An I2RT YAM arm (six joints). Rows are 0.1 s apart.
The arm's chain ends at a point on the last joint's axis. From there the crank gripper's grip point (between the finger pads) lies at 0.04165 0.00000 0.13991 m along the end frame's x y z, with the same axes.
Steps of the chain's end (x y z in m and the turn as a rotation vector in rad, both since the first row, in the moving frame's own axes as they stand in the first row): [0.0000 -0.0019 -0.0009 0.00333 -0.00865 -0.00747]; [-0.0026 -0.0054 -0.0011 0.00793 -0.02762 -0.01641]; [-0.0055 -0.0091 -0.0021 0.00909 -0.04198 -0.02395]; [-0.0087 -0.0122 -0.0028 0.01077 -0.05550 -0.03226]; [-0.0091 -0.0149 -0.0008 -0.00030 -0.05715 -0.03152]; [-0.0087 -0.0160 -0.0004 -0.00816 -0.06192 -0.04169]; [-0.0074 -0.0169 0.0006 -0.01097 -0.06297 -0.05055]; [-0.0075 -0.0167 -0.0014 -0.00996 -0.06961 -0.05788]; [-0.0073 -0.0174 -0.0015 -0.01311 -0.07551 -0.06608]
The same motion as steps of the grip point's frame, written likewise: [-0.0012 -0.0027 -0.0005 0.00333 -0.00865 -0.00747]; [-0.0065 -0.0072 0.0000 0.00793 -0.02762 -0.01641]; [-0.0114 -0.0113 -0.0005 0.00909 -0.04198 -0.02395]; [-0.0166 -0.0149 -0.0007 0.01077 -0.05550 -0.03226]; [-0.0172 -0.0160 0.0014 -0.00030 -0.05715 -0.03152]; [-0.0174 -0.0164 0.0019 -0.00816 -0.06192 -0.04169]; [-0.0163 -0.0172 0.0029 -0.01097 -0.06297 -0.05055]; [-0.0174 -0.0174 0.0012 -0.00996 -0.06961 -0.05788]; [-0.0180 -0.0179 0.0012 -0.01311 -0.07551 -0.06608]
